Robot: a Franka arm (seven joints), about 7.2 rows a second.
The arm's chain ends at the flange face. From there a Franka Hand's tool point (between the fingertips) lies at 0.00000 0.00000 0.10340 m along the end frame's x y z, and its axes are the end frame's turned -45 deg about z.
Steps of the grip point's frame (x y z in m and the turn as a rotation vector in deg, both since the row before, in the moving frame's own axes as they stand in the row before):
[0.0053, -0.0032, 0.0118, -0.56, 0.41, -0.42]
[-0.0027, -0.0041, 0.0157, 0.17, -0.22, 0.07]
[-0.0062, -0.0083, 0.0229, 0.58, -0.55, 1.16]
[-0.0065, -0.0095, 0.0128, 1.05, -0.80, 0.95]
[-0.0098, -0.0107, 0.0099, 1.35, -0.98, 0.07]
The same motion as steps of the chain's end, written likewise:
[0.0002, -0.0062, 0.0118, -0.11, 0.69, -0.42]
[-0.0043, -0.0011, 0.0157, -0.04, -0.28, 0.07]
[-0.0088, -0.0014, 0.0229, 0.02, -0.80, 1.16]
[-0.0090, -0.0018, 0.0128, 0.18, -1.31, 0.95]
[-0.0115, -0.0002, 0.0099, 0.26, -1.65, 0.07]

